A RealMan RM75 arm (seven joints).
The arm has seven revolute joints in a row. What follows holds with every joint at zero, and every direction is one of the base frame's. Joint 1 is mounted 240.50 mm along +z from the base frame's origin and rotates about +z. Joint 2 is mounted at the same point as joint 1 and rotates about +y. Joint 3 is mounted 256.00 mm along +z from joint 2 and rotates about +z. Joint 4 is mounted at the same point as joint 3 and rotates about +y. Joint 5 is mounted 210.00 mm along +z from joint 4 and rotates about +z. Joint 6 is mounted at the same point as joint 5 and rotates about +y. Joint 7 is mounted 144.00 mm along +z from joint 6 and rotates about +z. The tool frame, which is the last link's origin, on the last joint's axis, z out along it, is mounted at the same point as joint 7; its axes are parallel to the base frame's.
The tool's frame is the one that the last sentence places.
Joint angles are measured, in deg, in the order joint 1, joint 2, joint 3, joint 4, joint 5, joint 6, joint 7. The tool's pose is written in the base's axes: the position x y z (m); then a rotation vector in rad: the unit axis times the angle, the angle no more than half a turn. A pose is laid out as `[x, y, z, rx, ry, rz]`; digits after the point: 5 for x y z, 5 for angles.
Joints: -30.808 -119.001 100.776 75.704 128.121 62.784 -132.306
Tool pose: [-0.12549, 0.33632, -0.08086, -2.85302, -0.37202, 0.07813]
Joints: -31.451 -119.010 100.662 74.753 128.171 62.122 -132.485
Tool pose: [-0.12551, 0.33947, -0.08178, -2.84528, -0.37788, 0.07846]
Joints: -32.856 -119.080 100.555 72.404 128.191 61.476 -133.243
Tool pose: [-0.12731, 0.34383, -0.08531, -2.84093, -0.40776, 0.09276]
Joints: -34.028 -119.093 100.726 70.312 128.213 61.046 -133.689
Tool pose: [-0.12975, 0.34647, -0.08904, -2.84168, -0.42738, 0.11361]
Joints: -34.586 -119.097 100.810 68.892 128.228 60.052 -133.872
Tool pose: [-0.13211, 0.34934, -0.09105, -2.83186, -0.44047, 0.11846]
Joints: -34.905 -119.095 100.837 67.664 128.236 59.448 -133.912
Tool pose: [-0.13550, 0.35100, -0.09268, -2.82590, -0.45460, 0.12697]
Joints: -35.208 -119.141 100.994 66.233 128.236 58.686 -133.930
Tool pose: [-0.13960, 0.35228, -0.09516, -2.82005, -0.47018, 0.13730]
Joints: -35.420 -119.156 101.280 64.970 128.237 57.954 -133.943
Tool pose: [-0.14368, 0.35300, -0.09758, -2.81514, -0.48262, 0.14854]
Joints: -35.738 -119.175 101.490 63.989 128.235 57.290 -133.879
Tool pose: [-0.14579, 0.35413, -0.09938, -2.81080, -0.48623, 0.15541]
